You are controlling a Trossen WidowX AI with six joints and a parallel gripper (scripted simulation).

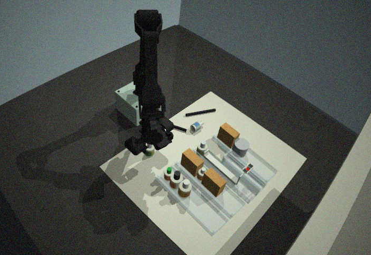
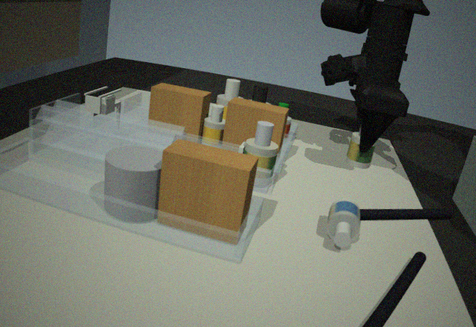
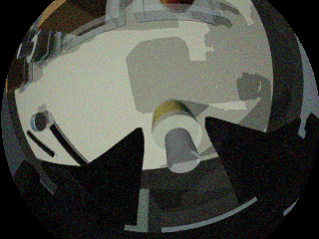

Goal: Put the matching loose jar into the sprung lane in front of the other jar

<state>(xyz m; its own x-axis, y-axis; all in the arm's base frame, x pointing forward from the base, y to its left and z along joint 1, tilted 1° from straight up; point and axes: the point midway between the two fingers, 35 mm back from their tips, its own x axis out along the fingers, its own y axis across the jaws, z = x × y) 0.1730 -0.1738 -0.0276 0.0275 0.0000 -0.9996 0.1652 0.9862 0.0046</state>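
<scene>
My gripper tip is now 27 cm short of the white pusher bar, 13 cm to the right of it and 2 cm below it. Round my gripper tip: clear sprung lane 30 cm ahead, 11 cm to the left, 1 cm below; then red marker 34 cm ahead, 12 cm to the left, 4 cm above; then grey cylinder 27 cm ahead, 22 cm to the left.
</scene>
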